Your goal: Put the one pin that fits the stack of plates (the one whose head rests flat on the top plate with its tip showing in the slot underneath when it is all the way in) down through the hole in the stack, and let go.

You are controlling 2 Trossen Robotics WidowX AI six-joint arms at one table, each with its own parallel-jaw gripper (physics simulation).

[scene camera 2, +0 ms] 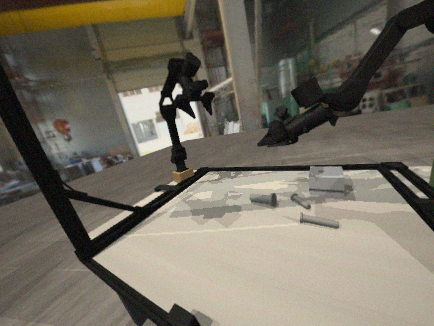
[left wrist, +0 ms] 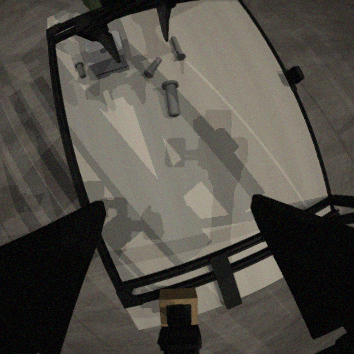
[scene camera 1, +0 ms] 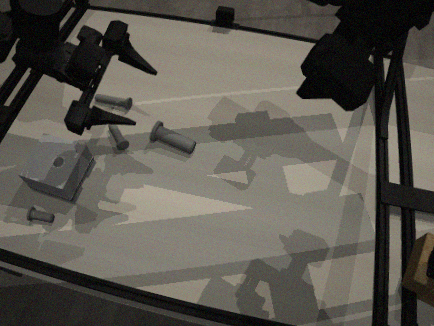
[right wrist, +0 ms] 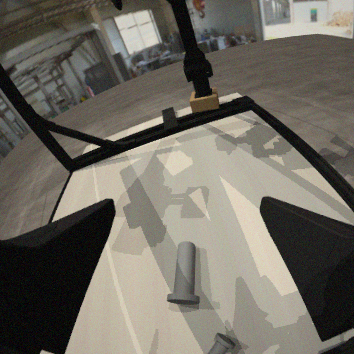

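The grey stack of plates (scene camera 1: 42,172) (scene camera 2: 326,179) (left wrist: 111,69) has a round hole in its top, seen in scene camera 1. A thick grey pin (scene camera 1: 176,140) (scene camera 2: 262,199) (left wrist: 172,100) (right wrist: 185,270) lies on its side. A small pin (scene camera 1: 119,137) (scene camera 2: 300,201) (left wrist: 153,67) (right wrist: 220,345) and a long pin (scene camera 1: 111,101) (scene camera 2: 320,221) (left wrist: 177,48) lie near it. A short pin (scene camera 1: 42,215) (left wrist: 80,70) lies beside the stack. My right gripper (scene camera 1: 145,98) (left wrist: 141,51) (right wrist: 188,205) is open and empty above the pins. My left gripper (scene camera 2: 202,115) (left wrist: 178,205) is open, empty and high up.
A black frame (scene camera 1: 224,24) (scene camera 2: 285,168) edges the table, with uprights at the right in scene camera 1. A tan block (scene camera 2: 183,175) (left wrist: 178,299) (right wrist: 204,101) is at the left arm's base. Arm shadows lie across the pale table top (scene camera 1: 200,55) (scene camera 2: 225,270).
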